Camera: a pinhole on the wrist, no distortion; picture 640 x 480 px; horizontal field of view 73.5 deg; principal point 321.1 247.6 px. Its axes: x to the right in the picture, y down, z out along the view. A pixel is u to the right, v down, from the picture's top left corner.
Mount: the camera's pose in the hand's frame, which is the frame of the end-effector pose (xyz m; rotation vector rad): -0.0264 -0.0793 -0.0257 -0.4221 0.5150 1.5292
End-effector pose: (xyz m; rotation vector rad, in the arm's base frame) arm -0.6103 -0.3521 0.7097 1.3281 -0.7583 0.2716
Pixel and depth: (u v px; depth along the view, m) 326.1 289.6 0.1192
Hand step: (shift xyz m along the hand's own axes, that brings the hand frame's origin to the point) -0.0318 -0.0110 0.0726
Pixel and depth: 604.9 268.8 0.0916
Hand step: -0.0277 0.0224 0.0161
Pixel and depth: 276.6 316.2 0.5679
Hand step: -0.0856 0.1920 0.4814
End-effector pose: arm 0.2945 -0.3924 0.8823 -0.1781 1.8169 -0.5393
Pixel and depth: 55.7 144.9 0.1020
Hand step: 0.0051 -0.0744 0.0925
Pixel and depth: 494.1 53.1 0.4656
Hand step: 0.2041 0.3364 0.2405
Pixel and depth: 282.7 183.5 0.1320
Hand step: 0.0006 -0.0150 0.0887
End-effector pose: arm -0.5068 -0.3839 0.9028 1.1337 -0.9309 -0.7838
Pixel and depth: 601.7 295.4 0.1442
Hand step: -0.0374 0.0800 0.0412
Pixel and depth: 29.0 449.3 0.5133
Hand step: -0.2311 -0.0780 0.6086
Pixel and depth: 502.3 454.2 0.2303
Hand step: -0.1277 0.1316 0.1161
